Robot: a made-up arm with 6 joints. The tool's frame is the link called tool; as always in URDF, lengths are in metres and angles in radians. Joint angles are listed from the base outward. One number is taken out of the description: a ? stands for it. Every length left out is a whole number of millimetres.
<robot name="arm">
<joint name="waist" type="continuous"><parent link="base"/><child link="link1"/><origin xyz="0.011 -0.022 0.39"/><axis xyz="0 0 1"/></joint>
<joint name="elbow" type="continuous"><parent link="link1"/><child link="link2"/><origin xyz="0.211 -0.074 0"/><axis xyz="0 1 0"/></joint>
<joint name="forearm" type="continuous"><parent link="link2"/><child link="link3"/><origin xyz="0.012 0 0.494"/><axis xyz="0 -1 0"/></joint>
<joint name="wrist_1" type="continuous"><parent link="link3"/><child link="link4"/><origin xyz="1.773 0 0.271"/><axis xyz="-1 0 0"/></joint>
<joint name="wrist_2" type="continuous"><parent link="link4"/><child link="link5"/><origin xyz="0 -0.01 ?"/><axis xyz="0 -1 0"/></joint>
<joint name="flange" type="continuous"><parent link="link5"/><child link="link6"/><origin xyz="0.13 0 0.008"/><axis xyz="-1 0 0"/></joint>
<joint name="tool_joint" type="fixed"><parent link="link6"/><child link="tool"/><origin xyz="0 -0.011 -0.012" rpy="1.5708 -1.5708 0"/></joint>
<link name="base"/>
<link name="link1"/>
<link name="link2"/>
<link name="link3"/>
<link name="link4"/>
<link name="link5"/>
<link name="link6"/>
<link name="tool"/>
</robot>
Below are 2 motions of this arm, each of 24 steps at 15 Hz.
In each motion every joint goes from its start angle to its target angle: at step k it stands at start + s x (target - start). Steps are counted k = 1, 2, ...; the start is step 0. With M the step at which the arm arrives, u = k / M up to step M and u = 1 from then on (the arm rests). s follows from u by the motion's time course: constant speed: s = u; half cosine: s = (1 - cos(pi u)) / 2; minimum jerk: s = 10 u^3 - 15 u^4 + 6 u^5.
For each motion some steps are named. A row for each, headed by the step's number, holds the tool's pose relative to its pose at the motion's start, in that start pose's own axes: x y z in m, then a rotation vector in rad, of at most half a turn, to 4 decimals.
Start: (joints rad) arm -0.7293 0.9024 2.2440 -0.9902 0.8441 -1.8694
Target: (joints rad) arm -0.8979 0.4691 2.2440 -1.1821 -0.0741 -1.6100
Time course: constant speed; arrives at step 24
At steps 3, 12, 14, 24:
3: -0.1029 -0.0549 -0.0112 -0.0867 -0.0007 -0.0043
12: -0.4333 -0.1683 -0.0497 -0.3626 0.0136 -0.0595
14: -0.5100 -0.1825 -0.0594 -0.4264 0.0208 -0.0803
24: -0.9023 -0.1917 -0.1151 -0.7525 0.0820 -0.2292

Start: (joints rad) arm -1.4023 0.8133 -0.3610 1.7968 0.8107 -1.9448
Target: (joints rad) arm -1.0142 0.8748 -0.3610 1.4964 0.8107 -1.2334
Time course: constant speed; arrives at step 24
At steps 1, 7, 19, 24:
1: -0.0038 -0.0192 -0.0155 0.0053 0.0305 -0.0047
7: -0.0346 -0.1318 -0.1075 0.0386 0.2122 -0.0307
19: -0.1358 -0.3411 -0.2842 0.1113 0.5699 -0.0715
24: -0.1924 -0.4207 -0.3535 0.1439 0.7169 -0.0841

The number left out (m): 0.026
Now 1 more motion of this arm.
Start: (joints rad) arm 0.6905 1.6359 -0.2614 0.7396 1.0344 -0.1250
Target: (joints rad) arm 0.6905 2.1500 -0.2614 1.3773 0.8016 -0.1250
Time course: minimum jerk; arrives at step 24
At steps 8, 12, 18, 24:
8: -0.1652 0.0792 -0.1272 0.1381 0.0051 -0.1418
12: -0.3667 0.2213 -0.3138 0.3393 0.0103 -0.3205
18: -0.5821 0.4693 -0.5794 0.6324 0.0156 -0.5256
24: -0.6256 0.5427 -0.6492 0.7120 0.0168 -0.5705

